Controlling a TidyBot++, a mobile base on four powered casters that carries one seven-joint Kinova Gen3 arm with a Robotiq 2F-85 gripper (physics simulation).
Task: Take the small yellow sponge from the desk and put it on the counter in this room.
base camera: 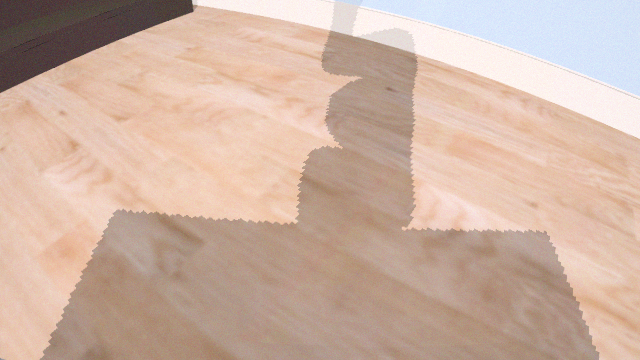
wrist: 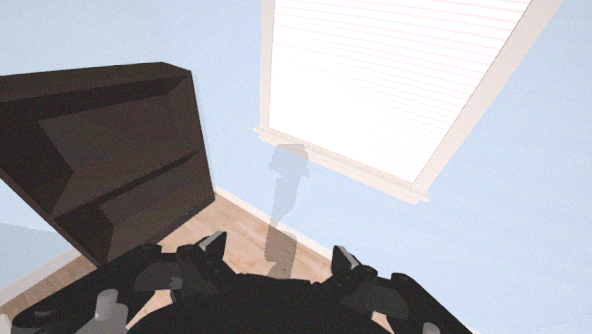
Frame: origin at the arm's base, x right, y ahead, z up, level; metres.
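Where they show: gripper, fingertip midpoint: (wrist: 279,250).
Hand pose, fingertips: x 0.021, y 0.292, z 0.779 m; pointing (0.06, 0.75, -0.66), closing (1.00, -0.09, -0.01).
After its pixels a point has its place.
My gripper (wrist: 279,250) @(x 0.021, y 0.292, z 0.779 m) is open, with its two black fingertips wide apart at the bottom of the wrist view and no object between them. It points toward a blue wall and the wooden floor. The small yellow sponge, the desk and the counter cannot be made out in either view.
A dark brown piece of furniture with recessed panels (wrist: 130,130) @(x -0.880, y 1.254, z 0.310 m) stands at the left by the wall (wrist: 235,90) @(x -0.247, y 1.313, z 0.596 m), its lower edge also at the base camera's top left (base camera: 90,37) @(x -0.710, y 1.030, z -0.354 m). A window with blinds (wrist: 370,90) @(x 0.349, y 0.942, z 0.769 m) is at the upper right. The robot's shadow falls on the wooden floor (base camera: 210,150) @(x -0.179, y 0.552, z -0.397 m).
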